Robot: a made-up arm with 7 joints. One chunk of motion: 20 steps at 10 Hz.
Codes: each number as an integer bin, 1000 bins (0 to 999) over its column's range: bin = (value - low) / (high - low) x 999, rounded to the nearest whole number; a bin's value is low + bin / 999 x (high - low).
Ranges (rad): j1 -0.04..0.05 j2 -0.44..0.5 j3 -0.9..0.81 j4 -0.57..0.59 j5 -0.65..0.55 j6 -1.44..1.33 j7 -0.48..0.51
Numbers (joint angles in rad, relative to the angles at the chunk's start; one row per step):
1: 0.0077 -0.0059 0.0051 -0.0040 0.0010 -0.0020 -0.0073
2: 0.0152 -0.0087 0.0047 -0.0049 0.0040 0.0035 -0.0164
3: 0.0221 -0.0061 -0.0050 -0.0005 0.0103 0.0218 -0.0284
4: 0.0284 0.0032 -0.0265 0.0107 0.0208 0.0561 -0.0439
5: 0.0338 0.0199 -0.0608 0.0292 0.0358 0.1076 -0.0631
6: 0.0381 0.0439 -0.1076 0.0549 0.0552 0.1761 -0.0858
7: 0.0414 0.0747 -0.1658 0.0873 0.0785 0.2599 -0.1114
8: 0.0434 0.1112 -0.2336 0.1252 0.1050 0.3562 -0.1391
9: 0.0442 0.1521 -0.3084 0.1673 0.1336 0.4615 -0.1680
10: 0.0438 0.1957 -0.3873 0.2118 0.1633 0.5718 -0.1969
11: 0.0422 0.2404 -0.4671 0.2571 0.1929 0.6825 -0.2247
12: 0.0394 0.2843 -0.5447 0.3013 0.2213 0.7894 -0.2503
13: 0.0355 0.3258 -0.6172 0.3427 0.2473 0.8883 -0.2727
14: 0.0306 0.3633 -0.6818 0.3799 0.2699 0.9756 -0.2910
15: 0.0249 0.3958 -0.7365 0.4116 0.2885 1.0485 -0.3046
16: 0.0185 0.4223 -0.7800 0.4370 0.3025 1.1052 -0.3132
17: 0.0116 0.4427 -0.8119 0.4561 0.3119 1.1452 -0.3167
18: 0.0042 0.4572 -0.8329 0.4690 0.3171 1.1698 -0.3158
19: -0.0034 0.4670 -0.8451 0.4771 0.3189 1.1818 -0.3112
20: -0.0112 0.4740 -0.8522 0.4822 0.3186 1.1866 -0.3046
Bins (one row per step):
1: 529 461 529 487 542 519 477
2: 613 458 529 487 544 521 468
3: 689 461 523 490 550 527 456
4: 759 471 510 500 558 540 440
5: 819 489 490 516 571 558 421
6: 867 514 463 538 587 583 398
7: 904 547 429 566 606 613 372
8: 926 586 389 599 629 648 344
9: 935 629 346 635 652 686 315
10: 930 676 300 673 677 726 286
11: 912 723 253 712 702 765 258
12: 881 770 208 750 725 804 232
13: 838 814 165 786 747 840 209
14: 784 854 127 818 766 871 191
15: 720 888 96 845 781 897 177
16: 649 916 70 867 793 918 168
17: 573 938 51 884 801 932 165
18: 491 954 39 895 805 941 166
19: 406 964 32 902 807 946 170
20: 320 971 28 906 806 947 177

